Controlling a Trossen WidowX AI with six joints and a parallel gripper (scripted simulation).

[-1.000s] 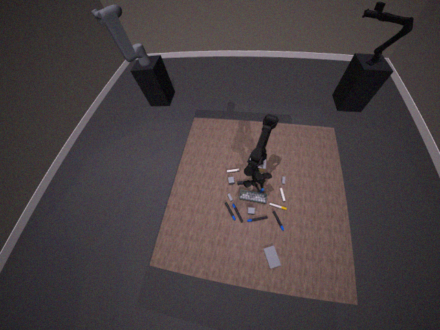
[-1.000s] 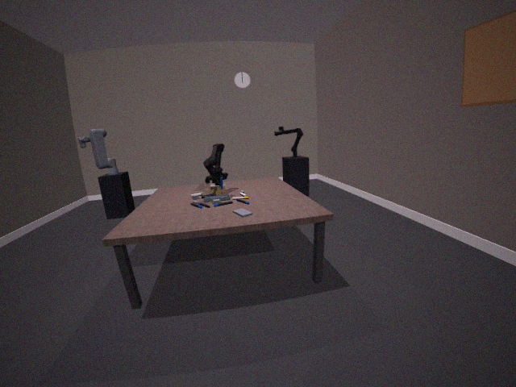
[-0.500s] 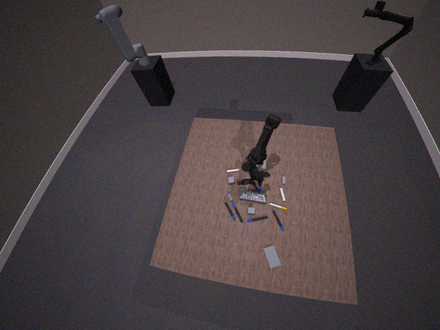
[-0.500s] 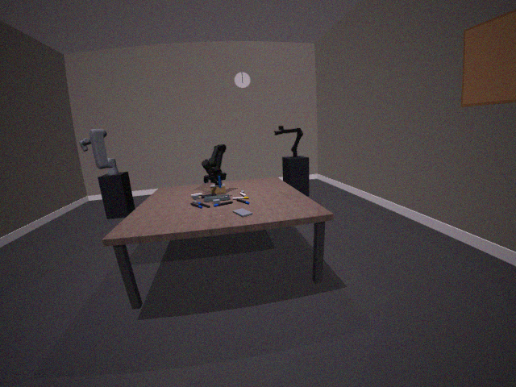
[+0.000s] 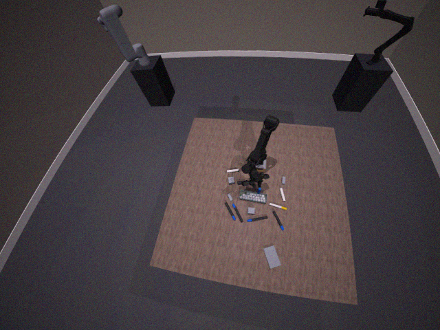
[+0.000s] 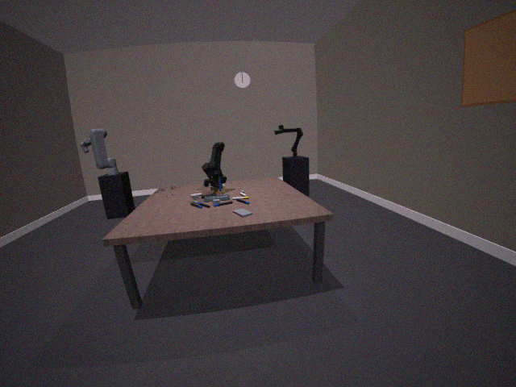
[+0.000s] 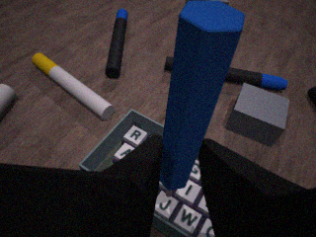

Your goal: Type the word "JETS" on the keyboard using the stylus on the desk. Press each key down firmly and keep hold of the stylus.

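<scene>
The grey block lies 120 mm ahead of my gripper tip, 40 mm to the right of it and 80 mm below it. Also, from my gripper tip: yellow marker: 70 mm ahead, 160 mm to the left, 80 mm below; black bar: 90 mm behind, 90 mm to the right, 80 mm below; blue stylus: 20 mm below.
</scene>
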